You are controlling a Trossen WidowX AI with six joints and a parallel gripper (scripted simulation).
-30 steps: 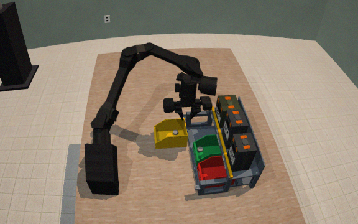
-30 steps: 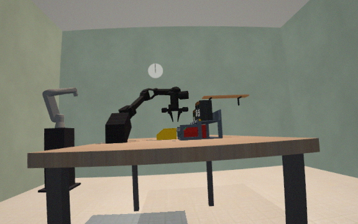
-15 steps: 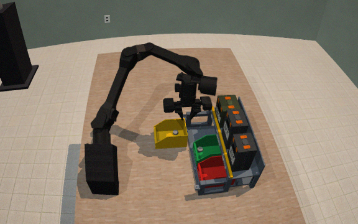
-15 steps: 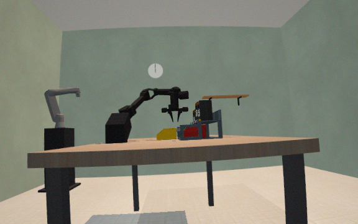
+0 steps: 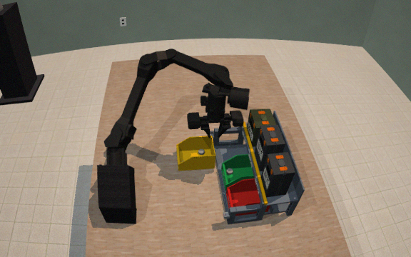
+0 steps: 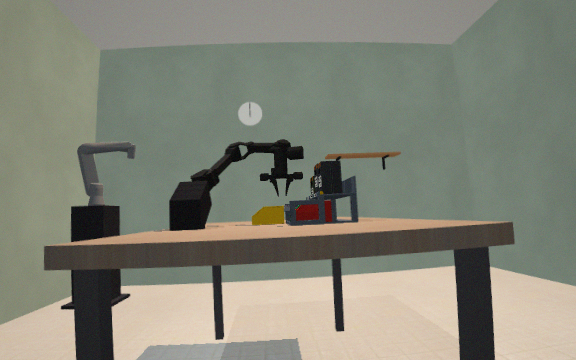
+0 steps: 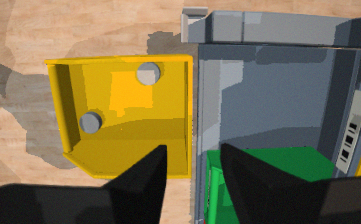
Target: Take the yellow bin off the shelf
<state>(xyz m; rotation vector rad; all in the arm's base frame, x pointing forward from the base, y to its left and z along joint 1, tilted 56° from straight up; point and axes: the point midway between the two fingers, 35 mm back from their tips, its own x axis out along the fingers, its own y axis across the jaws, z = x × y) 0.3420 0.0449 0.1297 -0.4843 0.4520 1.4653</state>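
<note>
Now: the yellow bin 60 mm behind my hand and 120 mm below it. From my hand the other things lie so: red bin: 100 mm ahead, 220 mm to the right, 110 mm below; then yellow rail: 130 mm ahead, 110 mm to the right, 50 mm below; then green bin: 90 mm ahead, 110 mm to the right, 110 mm below.
</note>
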